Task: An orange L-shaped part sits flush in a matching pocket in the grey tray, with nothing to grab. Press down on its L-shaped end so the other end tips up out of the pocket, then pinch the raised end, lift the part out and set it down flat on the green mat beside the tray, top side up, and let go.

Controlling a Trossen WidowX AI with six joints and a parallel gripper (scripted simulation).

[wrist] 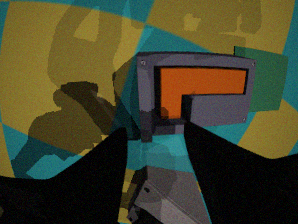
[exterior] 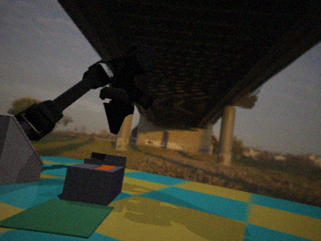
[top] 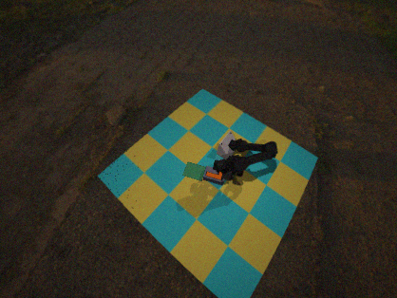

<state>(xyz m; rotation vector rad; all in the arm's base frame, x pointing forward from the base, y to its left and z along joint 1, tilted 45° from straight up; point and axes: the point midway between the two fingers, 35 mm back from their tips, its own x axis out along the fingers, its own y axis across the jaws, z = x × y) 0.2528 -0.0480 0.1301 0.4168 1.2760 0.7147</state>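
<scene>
The orange L-shaped part lies 1 cm ahead of my gripper tip, 5 cm to the right of it and 10 cm below it. The rest, counted from my gripper tip: green mat (5 cm ahead, 21 cm to the right, 16 cm below).
</scene>
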